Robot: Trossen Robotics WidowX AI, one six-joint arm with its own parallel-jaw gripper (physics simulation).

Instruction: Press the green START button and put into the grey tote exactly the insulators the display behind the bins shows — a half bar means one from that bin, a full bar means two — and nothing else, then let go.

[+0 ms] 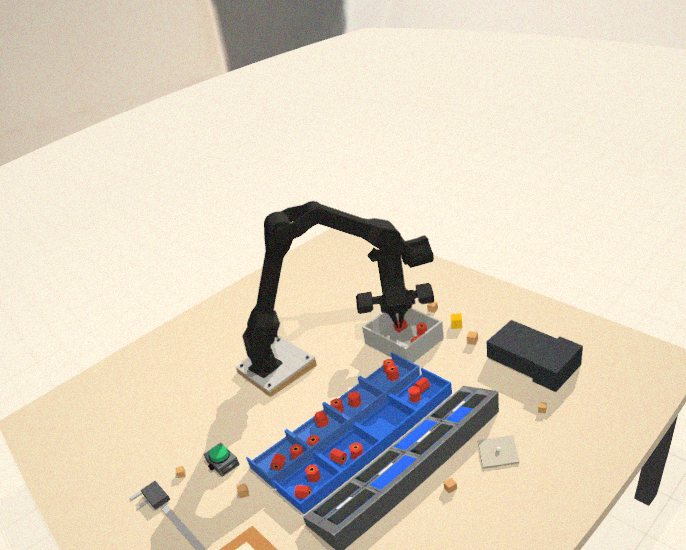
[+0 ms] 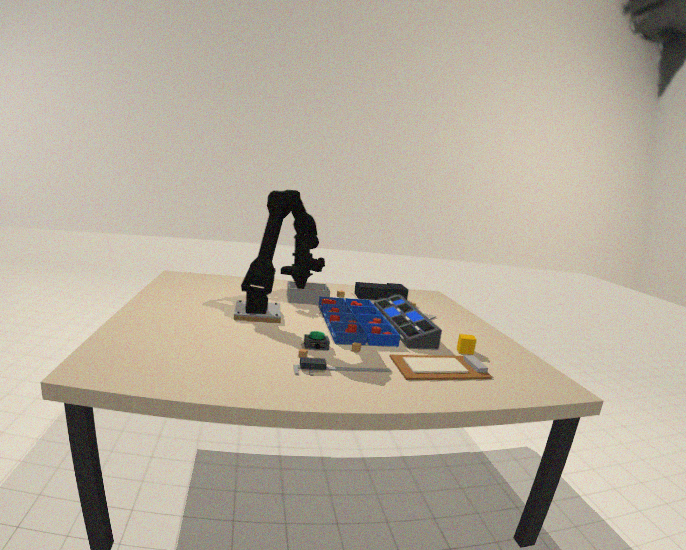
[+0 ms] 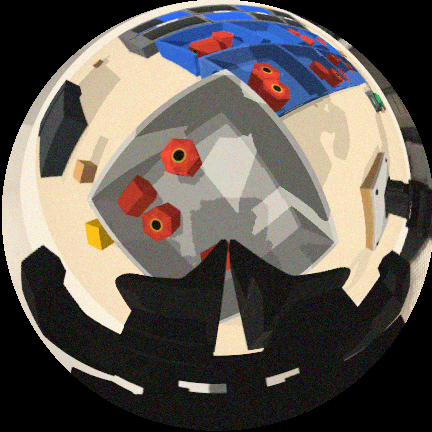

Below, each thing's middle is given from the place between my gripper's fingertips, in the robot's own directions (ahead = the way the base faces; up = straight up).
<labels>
My gripper is now 20 mm short of the grey tote [image 1: 379,333] and 10 mm to the left of it. Also, from my hand: grey display [image 1: 385,500] (330 mm to the right, 290 mm ahead); dark box [image 1: 549,361] (340 mm ahead, 80 mm to the left).
</labels>
